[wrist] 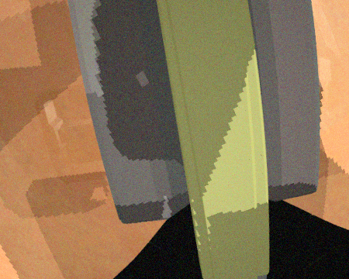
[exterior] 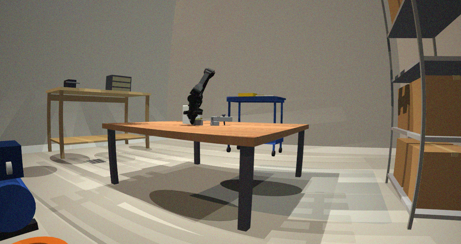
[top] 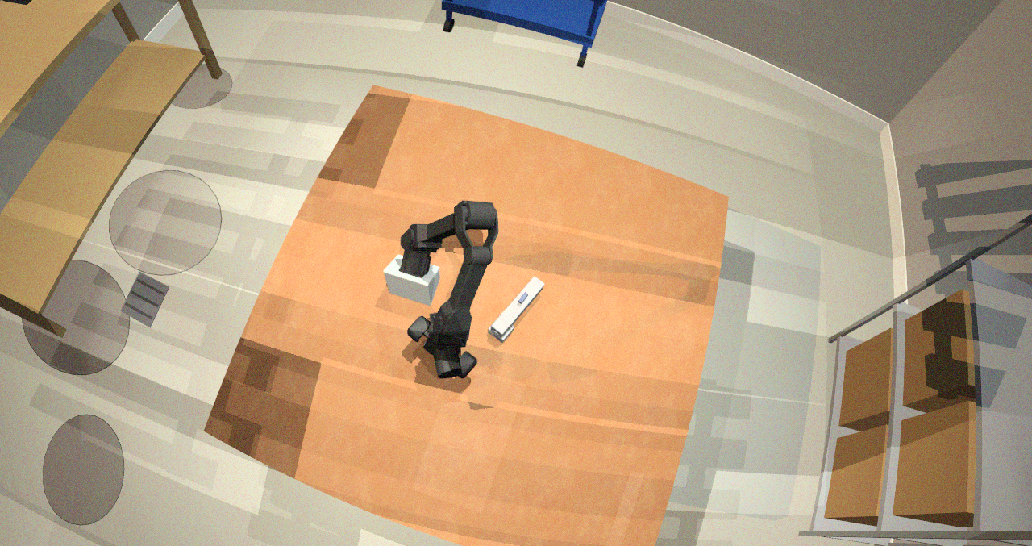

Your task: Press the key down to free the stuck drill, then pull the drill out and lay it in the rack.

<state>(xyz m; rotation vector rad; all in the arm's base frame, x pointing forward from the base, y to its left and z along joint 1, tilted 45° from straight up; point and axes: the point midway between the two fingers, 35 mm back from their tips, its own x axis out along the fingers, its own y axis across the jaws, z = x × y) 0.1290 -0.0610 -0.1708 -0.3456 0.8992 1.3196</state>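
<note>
My gripper tip is 40 mm to the right of the drill, 40 mm below it and 10 mm short of it. Round my gripper tip: dark key: 200 mm to the left, 160 mm ahead, 40 mm above; grey housing: 180 mm to the left, 150 mm ahead, 30 mm above; small grey rack: 50 mm to the left, 20 mm ahead, 10 mm above.
</note>
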